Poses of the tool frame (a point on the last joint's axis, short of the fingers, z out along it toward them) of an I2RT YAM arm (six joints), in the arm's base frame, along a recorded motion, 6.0 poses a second.
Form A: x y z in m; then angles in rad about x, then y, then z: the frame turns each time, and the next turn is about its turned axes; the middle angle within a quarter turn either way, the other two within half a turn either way.
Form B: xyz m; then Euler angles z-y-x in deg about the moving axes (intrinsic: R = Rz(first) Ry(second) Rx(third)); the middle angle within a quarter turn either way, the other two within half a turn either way. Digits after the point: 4 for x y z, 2 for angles.
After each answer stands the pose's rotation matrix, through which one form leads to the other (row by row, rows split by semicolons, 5 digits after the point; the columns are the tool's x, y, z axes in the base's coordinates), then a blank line. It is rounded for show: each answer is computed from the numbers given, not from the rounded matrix.
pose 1, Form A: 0.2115 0.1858 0.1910 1.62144 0.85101 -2.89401
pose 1, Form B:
0.2115 0.1858 0.1910 -131.77 16.36 -91.99
-0.63912 0.16155 0.75195; -0.71568 0.23312 -0.65838; -0.28165 -0.95894 -0.03337

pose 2, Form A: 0.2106 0.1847 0.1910 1.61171 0.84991 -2.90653
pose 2, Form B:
0.2106 0.1847 0.1910 -131.70 15.22 -91.60
-0.64190 0.15373 0.75122; -0.72042 0.21459 -0.65950; -0.26259 -0.96453 -0.02700

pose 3, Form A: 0.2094 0.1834 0.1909 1.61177 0.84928 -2.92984
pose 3, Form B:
0.2094 0.1834 0.1909 -131.70 13.89 -91.60
-0.64577 0.13882 0.75081; -0.72481 0.19771 -0.65997; -0.24007 -0.97038 -0.02706

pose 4, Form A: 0.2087 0.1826 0.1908 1.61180 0.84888 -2.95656
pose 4, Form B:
0.2087 0.1826 0.1908 -131.68 12.36 -91.59
-0.64954 0.12158 0.75054; -0.72957 0.17826 -0.66027; -0.21407 -0.97644 -0.02709

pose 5, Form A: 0.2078 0.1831 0.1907 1.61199 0.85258 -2.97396
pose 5, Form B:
0.2078 0.1831 0.1907 -131.44 11.38 -91.58
-0.64882 0.10979 0.75298; -0.73492 0.16613 -0.65748; -0.19728 -0.97997 -0.02710

